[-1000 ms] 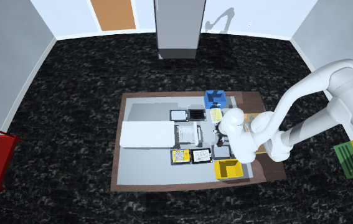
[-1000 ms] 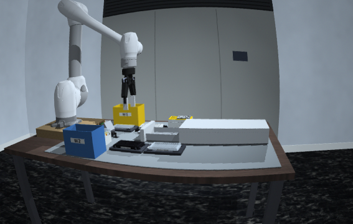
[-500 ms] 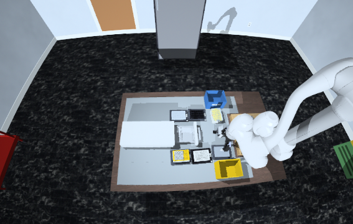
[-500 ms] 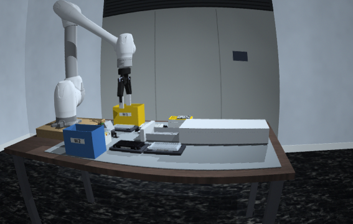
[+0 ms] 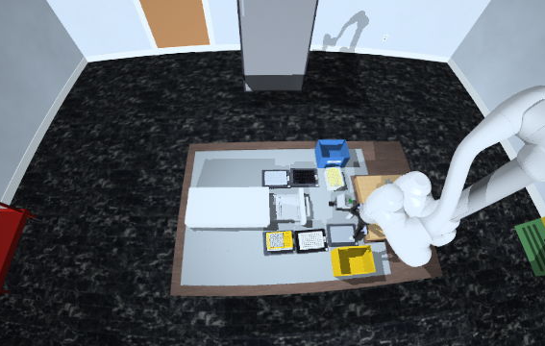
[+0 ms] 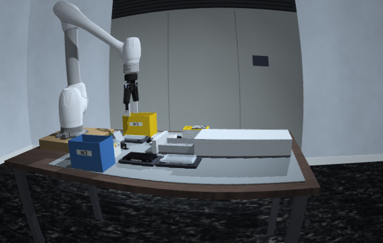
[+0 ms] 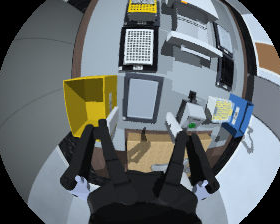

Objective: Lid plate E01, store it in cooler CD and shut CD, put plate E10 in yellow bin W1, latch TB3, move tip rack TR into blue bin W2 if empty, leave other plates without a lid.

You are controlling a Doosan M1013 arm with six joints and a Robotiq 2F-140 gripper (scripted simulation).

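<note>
My gripper is now 150 mm above the grey plate lid. The rest, counted from my hand: yellow bin W1 (150 mm to the left, 130 mm below, 10 mm ahead); then grey nest (160 mm below); then green key DONE (160 mm to the right, 100 mm below, 90 mm behind).
</note>
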